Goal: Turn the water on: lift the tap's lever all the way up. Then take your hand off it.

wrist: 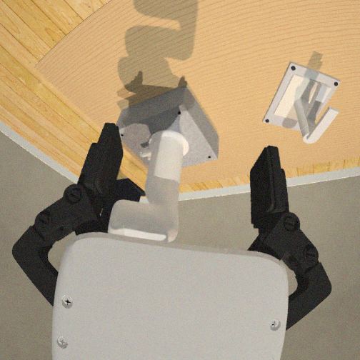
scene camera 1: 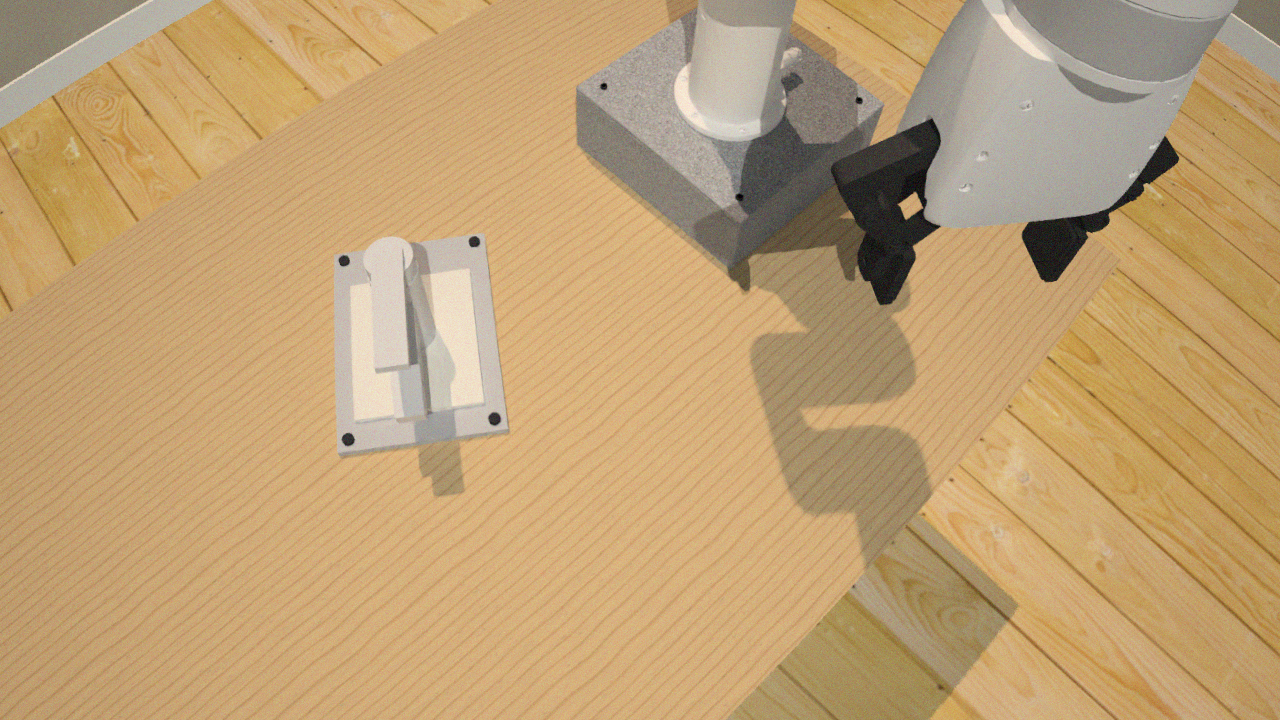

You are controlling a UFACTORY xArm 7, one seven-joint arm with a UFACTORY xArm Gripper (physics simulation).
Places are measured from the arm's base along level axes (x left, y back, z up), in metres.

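Pixels of known places: gripper, between the fingertips: (scene camera 1: 959,268); arm's base, origin of its link: (scene camera 1: 729,98).
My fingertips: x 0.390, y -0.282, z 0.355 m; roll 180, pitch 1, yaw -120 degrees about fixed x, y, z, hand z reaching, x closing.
Observation:
For each thing: its top centre in the pictures, then the offset to it from my fingertips. "spot": a spot on its surface instead. Level surfaces: height alone.
- tap's lever, centre of its top: (scene camera 1: 388,306) dx -0.353, dy -0.169, dz -0.296 m
- tap's spout, centre of its top: (scene camera 1: 401,350) dx -0.343, dy -0.175, dz -0.352 m
- grey plate, a spot on its surface: (scene camera 1: 342,358) spot: dx -0.430, dy -0.213, dz -0.444 m
- wooden table, height of its surface: dz -0.452 m
The tap's lever (scene camera 1: 389,322) (wrist: 324,125) is a light grey bar with a round hub at one end. It extends over the tap's spout (scene camera 1: 409,394) in the scene view and stands out from the top of the tap's column (wrist: 303,117) in the wrist view. Its exact tilt is hard to tell. The tap stands on a grey plate (scene camera 1: 342,358) (wrist: 281,93) with a cream panel. My gripper (scene camera 1: 968,288) (wrist: 189,146) is open and empty, in the air far to the right of the tap in the scene view, touching neither lever nor tap.
The grey block of the robot's base (scene camera 1: 653,179) (wrist: 200,120) stands on the wooden table (scene camera 1: 581,555) (wrist: 240,60), between tap and gripper in the scene view. The white arm column (scene camera 1: 738,62) (wrist: 165,160) rises from it. The table's edge runs below the gripper's right side.

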